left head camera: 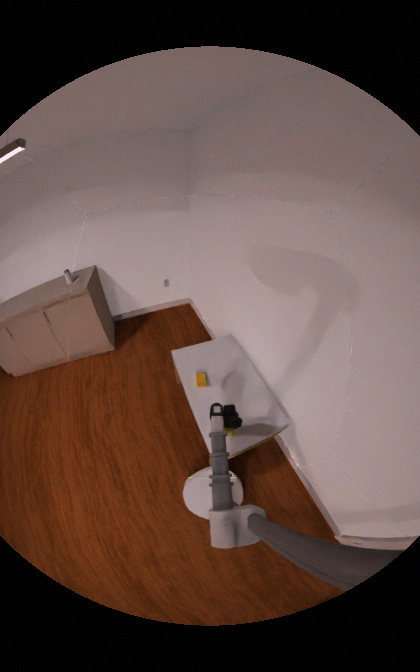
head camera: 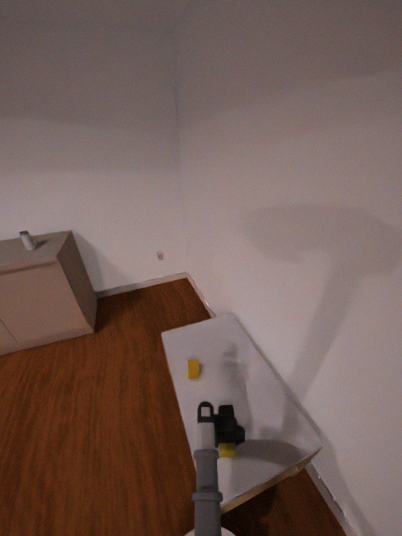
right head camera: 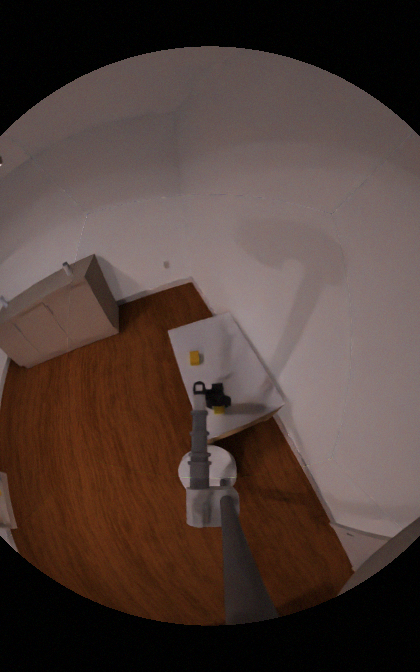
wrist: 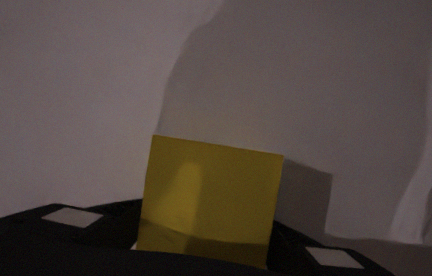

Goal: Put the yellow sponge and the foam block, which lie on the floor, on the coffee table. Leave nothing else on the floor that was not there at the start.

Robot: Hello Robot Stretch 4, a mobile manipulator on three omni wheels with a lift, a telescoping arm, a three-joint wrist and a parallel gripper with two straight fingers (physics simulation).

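Places are measured from the robot's base along level axes (x back, y right, z up), in millimetres.
Pixels of known places: gripper, fingertip midpoint: [head camera: 226, 443] [right head camera: 218, 406] [wrist: 203, 228].
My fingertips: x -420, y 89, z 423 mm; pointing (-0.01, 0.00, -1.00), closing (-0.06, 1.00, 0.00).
Ahead of a thing's pixels: the offset from my fingertips to its top centre. "pt": to the spot under its first point. Level surfaces: height alone.
The coffee table @(dz +0 mm) [head camera: 270, 415] [left head camera: 260, 400] [right head camera: 255, 380] is a pale top beside the wall. An orange-yellow block @(dx -349, dy -152, dz +45 mm) [head camera: 193, 369] [left head camera: 201, 379] [right head camera: 194, 358], apparently the sponge, lies near its left edge. A second yellow block @(dx -4, dy +0, dz +45 mm) [head camera: 228, 450] [left head camera: 230, 432] [right head camera: 219, 410] [wrist: 215, 195], apparently the foam block, is at the table top under my gripper. My gripper [head camera: 228, 442] [left head camera: 230, 427] [right head camera: 218, 405] [wrist: 203, 228] is open, its fingers on both sides of this second block. The fingers and the block's lower end are partly hidden in the wrist view.
A beige cabinet @(pt dx -881, dy -1474, dz +53 mm) [head camera: 35, 305] [left head camera: 75, 320] [right head camera: 75, 312] stands at the left against the back wall, with a small pale cylinder @(dx -1111, dy -1484, dz +608 mm) [head camera: 28, 241] [left head camera: 68, 276] [right head camera: 67, 268] on top. The wall runs along the table's right side. Part of a pale piece of furniture [right head camera: 7, 515] shows at the far left.
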